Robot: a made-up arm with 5 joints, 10 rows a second.
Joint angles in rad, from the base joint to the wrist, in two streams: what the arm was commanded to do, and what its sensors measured. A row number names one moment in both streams.
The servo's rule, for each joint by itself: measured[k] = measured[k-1] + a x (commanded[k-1-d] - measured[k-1]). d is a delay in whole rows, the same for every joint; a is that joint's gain. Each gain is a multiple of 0.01, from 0.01 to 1. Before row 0 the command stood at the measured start. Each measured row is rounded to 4 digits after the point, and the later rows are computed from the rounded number. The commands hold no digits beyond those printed.
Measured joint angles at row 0: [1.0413 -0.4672 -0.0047 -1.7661 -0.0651]
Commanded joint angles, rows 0 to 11: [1.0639 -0.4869 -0.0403 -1.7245 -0.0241]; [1.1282 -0.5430 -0.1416 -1.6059 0.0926]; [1.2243 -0.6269 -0.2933 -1.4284 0.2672]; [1.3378 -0.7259 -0.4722 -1.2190 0.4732]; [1.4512 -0.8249 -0.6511 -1.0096 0.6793]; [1.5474 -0.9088 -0.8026 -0.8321 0.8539]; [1.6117 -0.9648 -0.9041 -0.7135 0.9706]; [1.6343 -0.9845 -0.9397 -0.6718 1.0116]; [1.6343 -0.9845 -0.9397 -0.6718 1.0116]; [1.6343 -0.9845 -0.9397 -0.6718 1.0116]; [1.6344 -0.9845 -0.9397 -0.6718 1.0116]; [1.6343 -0.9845 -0.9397 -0.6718 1.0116]
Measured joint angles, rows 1 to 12: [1.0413 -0.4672 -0.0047 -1.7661 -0.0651]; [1.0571 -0.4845 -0.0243 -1.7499 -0.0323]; [1.1069 -0.5360 -0.0888 -1.6937 0.0676]; [1.1891 -0.6160 -0.2013 -1.5902 0.2273]; [1.2932 -0.7127 -0.3503 -1.4454 0.4240]; [1.4038 -0.8114 -0.5157 -1.2754 0.6282]; [1.5043 -0.8971 -0.6735 -1.1025 0.8088]; [1.5795 -0.9567 -0.8003 -0.9508 0.9382]; [1.6179 -0.9812 -0.8770 -0.8420 0.9969]; [1.6294 -0.9841 -0.9115 -0.7756 1.0087]; [1.6328 -0.9845 -0.9270 -0.7351 1.0110]; [1.6339 -0.9845 -0.9340 -0.7104 1.0115]
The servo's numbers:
d 1
a 0.70 0.88 0.55 0.39 0.80

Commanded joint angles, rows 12 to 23: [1.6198 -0.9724 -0.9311 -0.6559 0.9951]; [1.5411 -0.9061 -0.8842 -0.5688 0.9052]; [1.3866 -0.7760 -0.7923 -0.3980 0.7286]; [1.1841 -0.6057 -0.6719 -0.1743 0.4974]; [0.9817 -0.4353 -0.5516 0.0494 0.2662]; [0.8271 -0.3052 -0.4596 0.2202 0.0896]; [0.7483 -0.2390 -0.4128 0.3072 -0.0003]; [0.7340 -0.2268 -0.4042 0.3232 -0.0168]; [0.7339 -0.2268 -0.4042 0.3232 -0.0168]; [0.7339 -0.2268 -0.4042 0.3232 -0.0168]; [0.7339 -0.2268 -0.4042 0.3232 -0.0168]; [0.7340 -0.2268 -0.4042 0.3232 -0.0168]
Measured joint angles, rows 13 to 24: [1.6342 -0.9845 -0.9371 -0.6953 1.0116]; [1.6241 -0.9739 -0.9338 -0.6799 0.9984]; [1.5660 -0.9142 -0.9065 -0.6366 0.9238]; [1.4404 -0.7926 -0.8437 -0.5435 0.7676]; [1.2610 -0.6281 -0.7492 -0.3995 0.5514]; [1.0655 -0.4584 -0.6405 -0.2244 0.3232]; [0.8986 -0.3236 -0.5410 -0.0510 0.1363]; [0.7934 -0.2492 -0.4705 0.0887 0.0270]; [0.7518 -0.2295 -0.4340 0.1802 -0.0080]; [0.7393 -0.2271 -0.4176 0.2360 -0.0150]; [0.7355 -0.2268 -0.4102 0.2700 -0.0164]; [0.7344 -0.2268 -0.4069 0.2907 -0.0167]
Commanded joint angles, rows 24 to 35: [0.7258 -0.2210 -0.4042 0.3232 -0.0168]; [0.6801 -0.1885 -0.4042 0.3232 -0.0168]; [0.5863 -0.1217 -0.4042 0.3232 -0.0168]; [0.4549 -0.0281 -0.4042 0.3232 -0.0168]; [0.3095 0.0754 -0.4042 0.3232 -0.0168]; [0.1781 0.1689 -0.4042 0.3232 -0.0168]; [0.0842 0.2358 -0.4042 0.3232 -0.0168]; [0.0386 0.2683 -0.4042 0.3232 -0.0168]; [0.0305 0.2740 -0.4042 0.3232 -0.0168]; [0.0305 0.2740 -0.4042 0.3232 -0.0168]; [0.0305 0.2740 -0.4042 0.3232 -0.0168]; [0.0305 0.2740 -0.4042 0.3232 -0.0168]
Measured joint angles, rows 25 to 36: [0.7341 -0.2268 -0.4054 0.3034 -0.0168]; [0.7283 -0.2217 -0.4047 0.3111 -0.0168]; [0.6946 -0.1925 -0.4044 0.3158 -0.0168]; [0.6188 -0.1302 -0.4043 0.3187 -0.0168]; [0.5041 -0.0404 -0.4042 0.3205 -0.0168]; [0.3679 0.0615 -0.4042 0.3216 -0.0168]; [0.2350 0.1560 -0.4042 0.3222 -0.0168]; [0.1294 0.2262 -0.4042 0.3226 -0.0168]; [0.0658 0.2632 -0.4042 0.3228 -0.0168]; [0.0411 0.2727 -0.4042 0.3230 -0.0168]; [0.0337 0.2738 -0.4042 0.3231 -0.0168]; [0.0315 0.2740 -0.4042 0.3231 -0.0168]
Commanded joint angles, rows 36 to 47: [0.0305 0.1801 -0.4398 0.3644 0.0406]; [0.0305 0.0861 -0.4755 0.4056 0.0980]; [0.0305 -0.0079 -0.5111 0.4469 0.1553]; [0.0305 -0.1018 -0.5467 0.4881 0.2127]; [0.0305 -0.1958 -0.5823 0.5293 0.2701]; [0.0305 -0.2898 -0.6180 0.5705 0.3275]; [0.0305 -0.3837 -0.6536 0.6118 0.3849]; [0.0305 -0.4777 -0.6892 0.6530 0.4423]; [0.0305 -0.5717 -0.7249 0.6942 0.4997]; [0.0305 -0.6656 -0.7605 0.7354 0.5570]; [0.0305 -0.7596 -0.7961 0.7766 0.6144]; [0.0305 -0.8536 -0.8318 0.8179 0.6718]
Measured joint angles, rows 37 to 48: [0.0308 0.2740 -0.4042 0.3231 -0.0168]; [0.0306 0.1914 -0.4238 0.3392 0.0291]; [0.0305 0.0987 -0.4522 0.3651 0.0842]; [0.0305 0.0049 -0.4846 0.3970 0.1411]; [0.0305 -0.0890 -0.5188 0.4325 0.1984]; [0.0305 -0.1830 -0.5537 0.4703 0.2558]; [0.0305 -0.2770 -0.5891 0.5094 0.3132]; [0.0305 -0.3709 -0.6246 0.5493 0.3706]; [0.0305 -0.4649 -0.6601 0.5897 0.4280]; [0.0305 -0.5589 -0.6957 0.6305 0.4854]; [0.0305 -0.6528 -0.7313 0.6714 0.5427]; [0.0305 -0.7468 -0.7669 0.7124 0.6001]
